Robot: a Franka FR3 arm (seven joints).
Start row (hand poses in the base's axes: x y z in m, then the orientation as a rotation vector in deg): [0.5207 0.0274 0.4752 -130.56 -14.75 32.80]
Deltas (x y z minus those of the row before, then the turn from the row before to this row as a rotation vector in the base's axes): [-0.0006 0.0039 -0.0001 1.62 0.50 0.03]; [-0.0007 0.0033 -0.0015 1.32 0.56 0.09]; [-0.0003 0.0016 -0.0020 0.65 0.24 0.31]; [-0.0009 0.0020 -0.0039 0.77 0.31 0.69]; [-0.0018 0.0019 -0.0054 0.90 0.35 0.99]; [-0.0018 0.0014 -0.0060 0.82 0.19 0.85]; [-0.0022 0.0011 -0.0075 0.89 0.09 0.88]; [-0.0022 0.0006 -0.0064 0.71 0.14 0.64]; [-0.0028 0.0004 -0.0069 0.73 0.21 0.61]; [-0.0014 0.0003 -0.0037 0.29 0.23 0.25]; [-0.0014 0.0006 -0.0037 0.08 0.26 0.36]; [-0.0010 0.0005 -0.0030 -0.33 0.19 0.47]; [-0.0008 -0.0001 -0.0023 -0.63 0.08 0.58]
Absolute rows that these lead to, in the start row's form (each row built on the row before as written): [0.5201 0.0313 0.4751 -128.83 -14.91 32.97]; [0.5194 0.0346 0.4736 -127.37 -15.04 33.31]; [0.5191 0.0362 0.4716 -126.66 -15.42 33.58]; [0.5182 0.0382 0.4677 -125.80 -16.21 34.10]; [0.5164 0.0401 0.4623 -124.79 -17.34 34.79]; [0.5146 0.0415 0.4563 -123.91 -18.38 35.24]; [0.5124 0.0426 0.4488 -122.99 -19.51 35.58]; [0.5102 0.0432 0.4424 -122.23 -20.30 35.88]; [0.5074 0.0436 0.4355 -121.42 -21.02 36.23]; [0.5060 0.0439 0.4318 -121.04 -21.23 36.52]; [0.5046 0.0445 0.4281 -120.84 -21.49 36.97]; [0.5036 0.0450 0.4251 -121.05 -21.81 37.54]; [0.5028 0.0449 0.4228 -121.58 -22.23 38.16]
